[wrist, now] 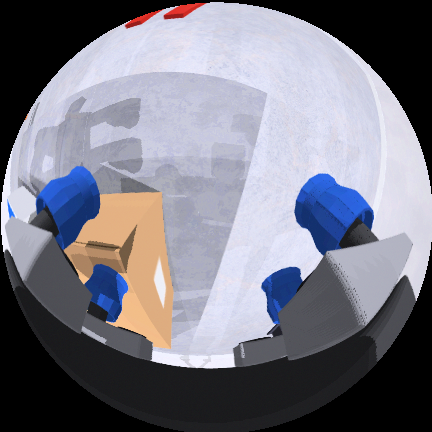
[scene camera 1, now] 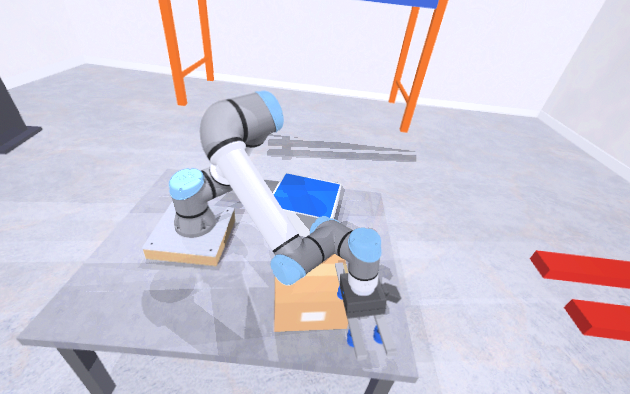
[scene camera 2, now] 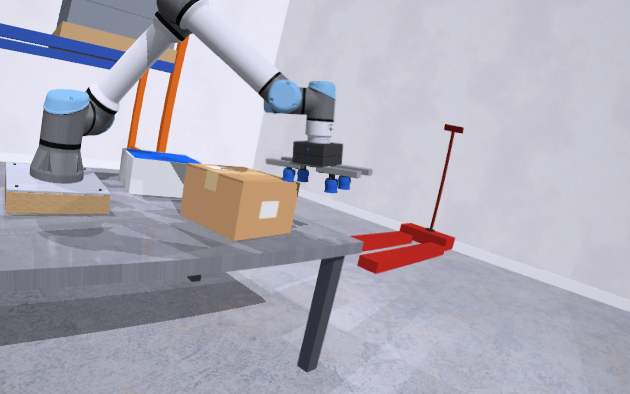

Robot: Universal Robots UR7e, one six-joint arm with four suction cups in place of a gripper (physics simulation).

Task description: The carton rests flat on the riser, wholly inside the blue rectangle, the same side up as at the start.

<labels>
my suction head: grips a brown carton
a riser: on the table
</labels>
